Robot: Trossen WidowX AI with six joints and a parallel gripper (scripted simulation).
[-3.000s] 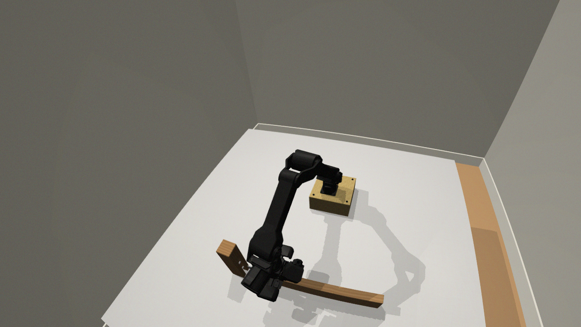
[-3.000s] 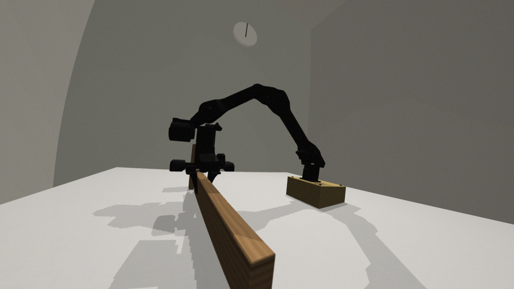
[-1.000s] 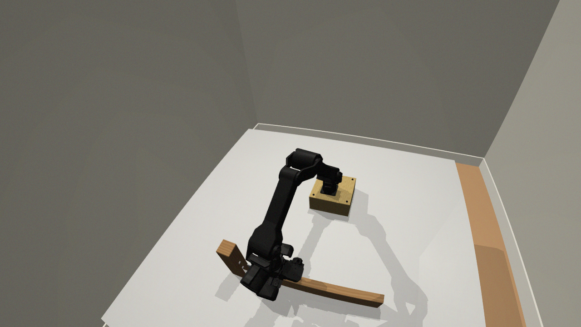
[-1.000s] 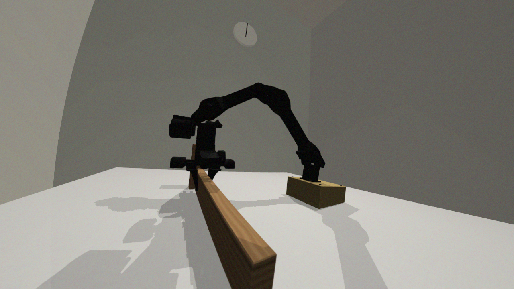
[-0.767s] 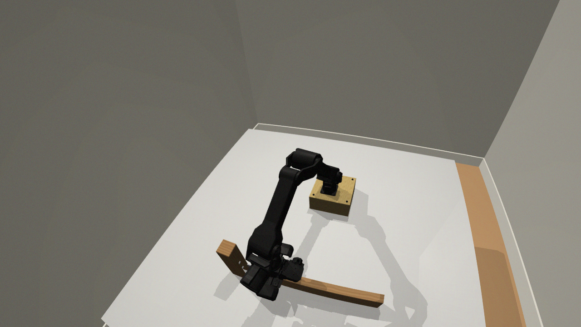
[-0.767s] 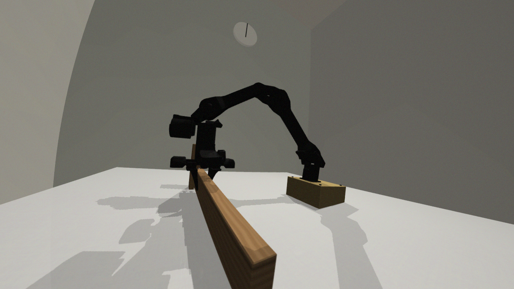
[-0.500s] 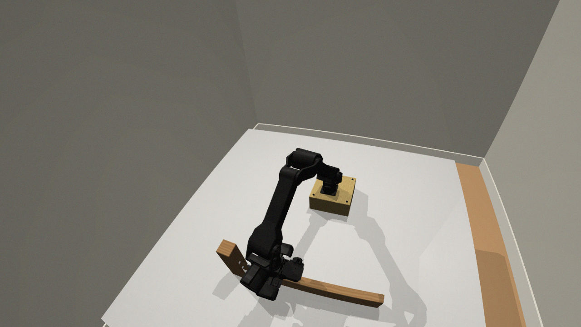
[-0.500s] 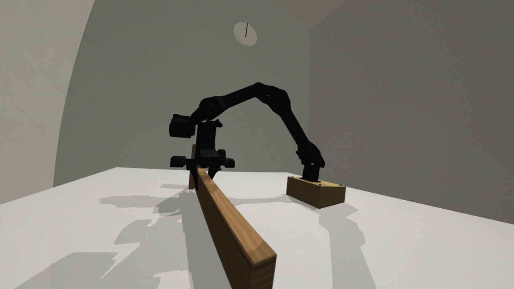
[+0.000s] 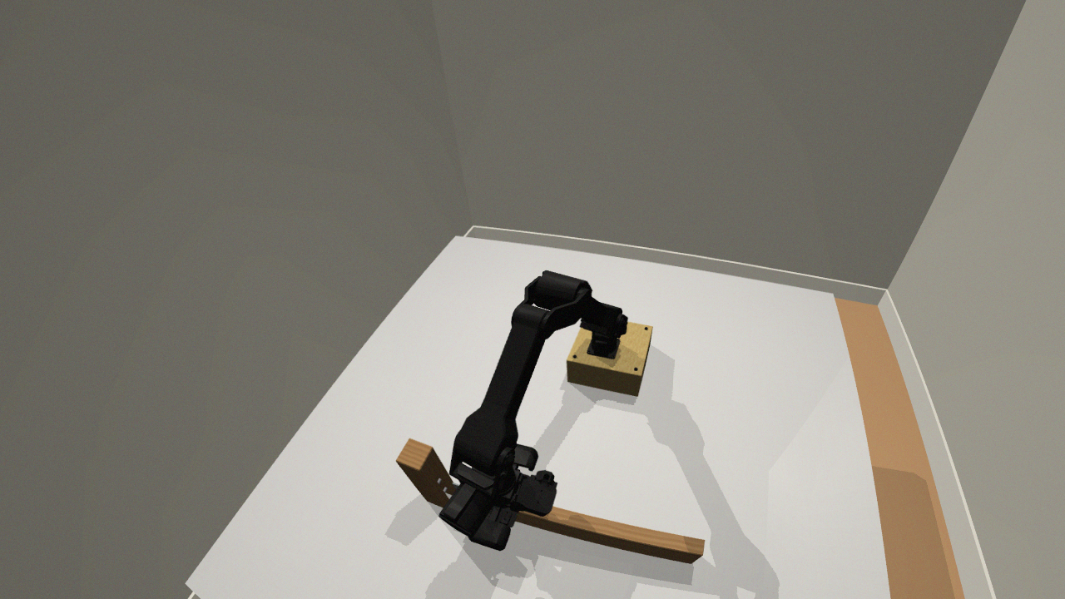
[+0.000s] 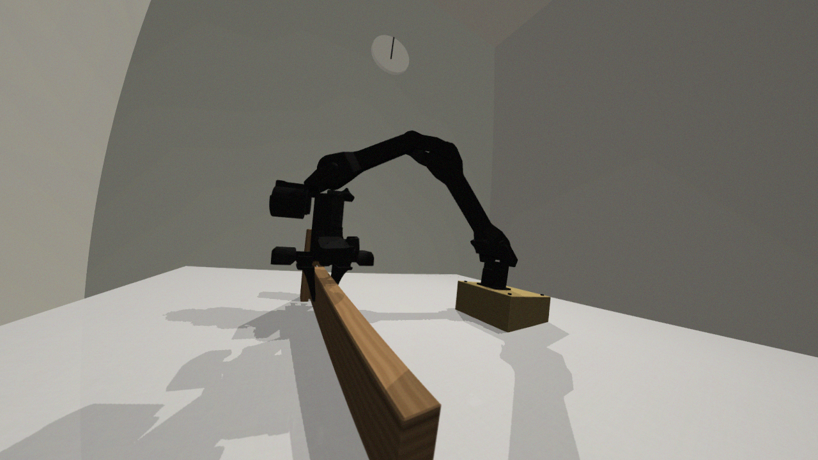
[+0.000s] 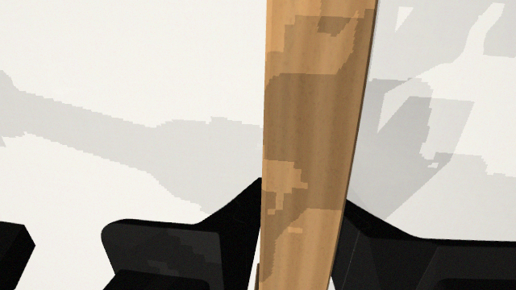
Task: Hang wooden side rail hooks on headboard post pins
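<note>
The wooden headboard post is 10 mm ahead of my gripper tip, 150 mm to the right of it and 50 mm above it.
</note>
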